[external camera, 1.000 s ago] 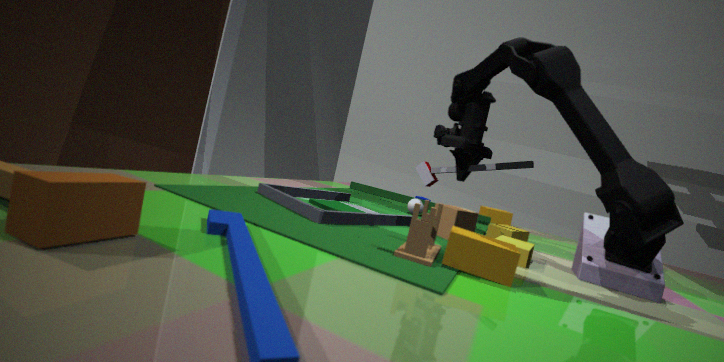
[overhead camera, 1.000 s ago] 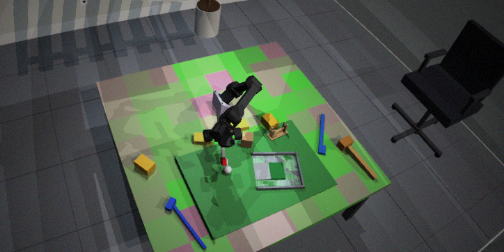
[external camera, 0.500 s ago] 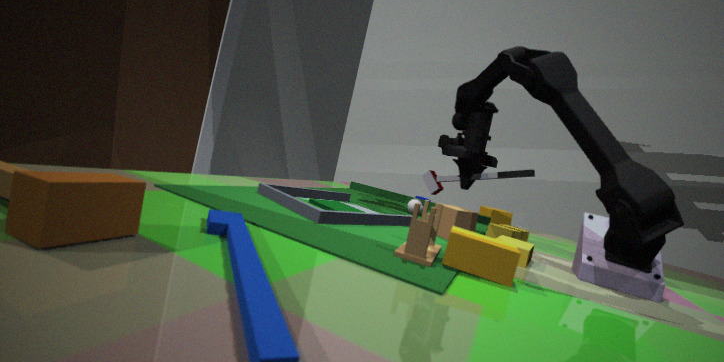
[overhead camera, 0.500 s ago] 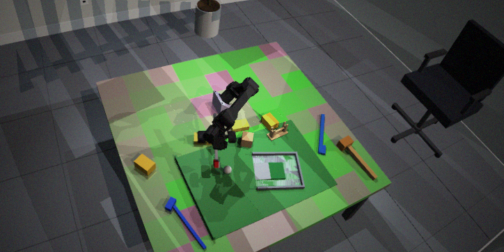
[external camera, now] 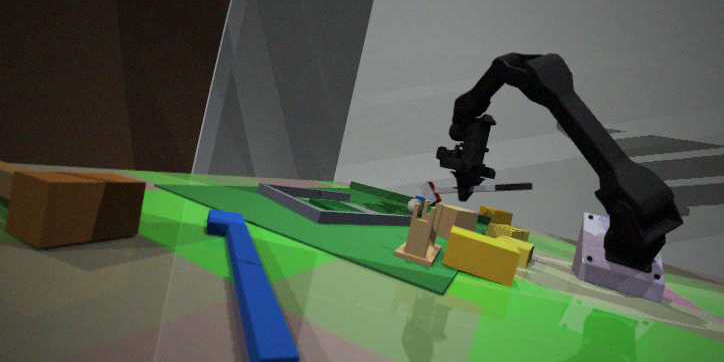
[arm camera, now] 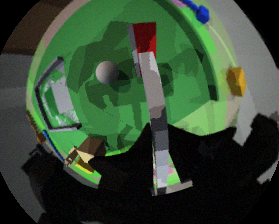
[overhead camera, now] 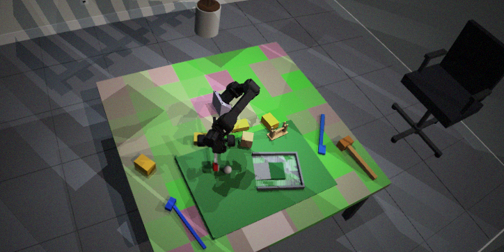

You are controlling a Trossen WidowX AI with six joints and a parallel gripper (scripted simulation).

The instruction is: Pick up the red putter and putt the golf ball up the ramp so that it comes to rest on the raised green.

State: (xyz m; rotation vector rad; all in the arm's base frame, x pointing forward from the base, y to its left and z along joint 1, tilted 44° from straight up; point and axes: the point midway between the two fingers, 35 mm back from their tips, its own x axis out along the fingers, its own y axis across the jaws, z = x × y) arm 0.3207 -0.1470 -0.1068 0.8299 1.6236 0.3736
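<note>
Right now the white golf ball is 110 mm ahead of my gripper tip, 30 mm to the left of it and 40 mm below it. From my gripper tip the other things lie so: red putter (10 mm behind, 10 mm to the left, 30 mm above); blue mallet (300 mm ahead, 260 mm to the right, 50 mm below); tan cube (30 mm behind, 200 mm to the left, 30 mm below).
</note>
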